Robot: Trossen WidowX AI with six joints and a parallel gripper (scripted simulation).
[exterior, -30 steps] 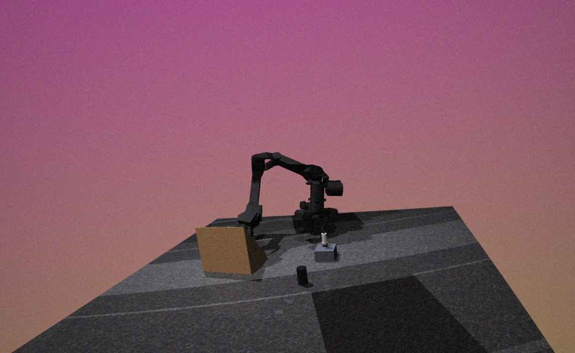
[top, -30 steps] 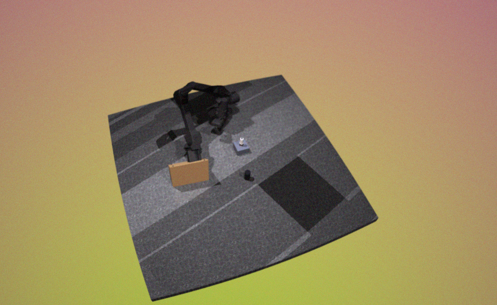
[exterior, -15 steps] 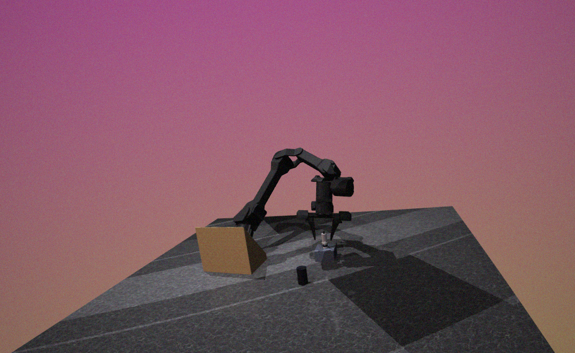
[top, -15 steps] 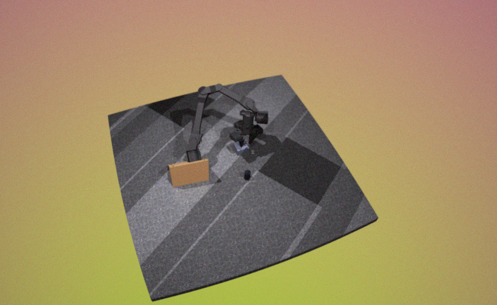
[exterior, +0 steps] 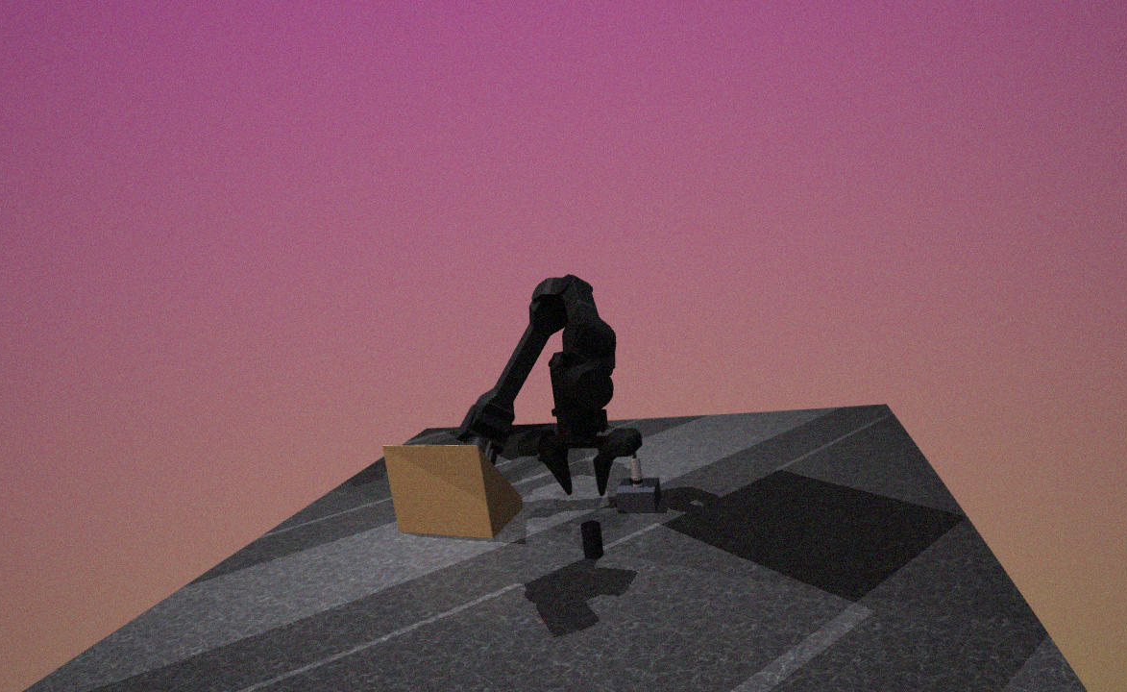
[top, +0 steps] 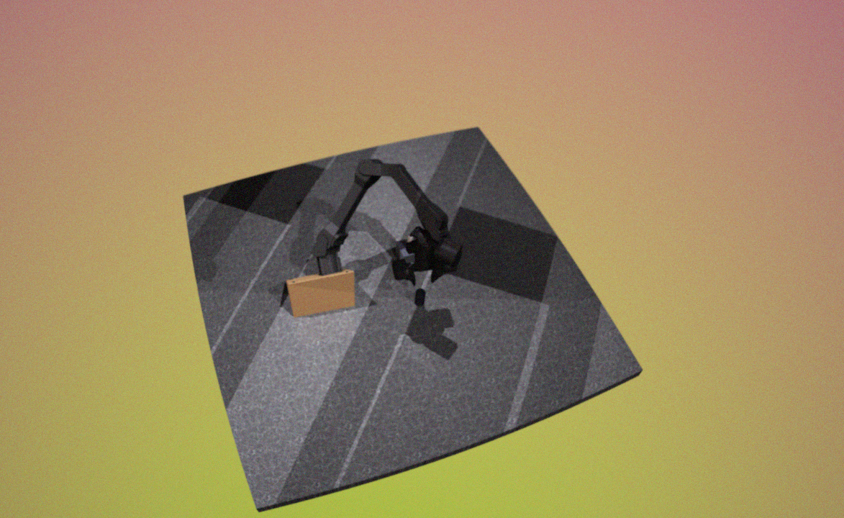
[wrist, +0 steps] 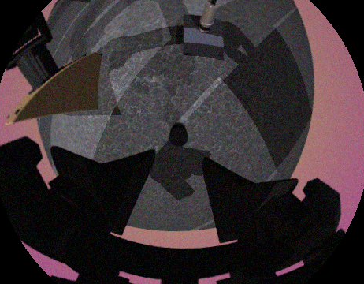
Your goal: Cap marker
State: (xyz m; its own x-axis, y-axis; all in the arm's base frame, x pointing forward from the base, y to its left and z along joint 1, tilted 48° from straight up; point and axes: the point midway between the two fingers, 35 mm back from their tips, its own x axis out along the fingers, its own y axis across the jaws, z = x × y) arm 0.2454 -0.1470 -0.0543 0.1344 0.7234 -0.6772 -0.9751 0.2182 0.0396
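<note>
Right now my gripper tip is 10 mm to the right of the dark marker cap and 80 mm above it. The rest, counted from my gripper tip: grey holder block: 50 mm ahead, 200 mm to the left, 90 mm below.
</note>
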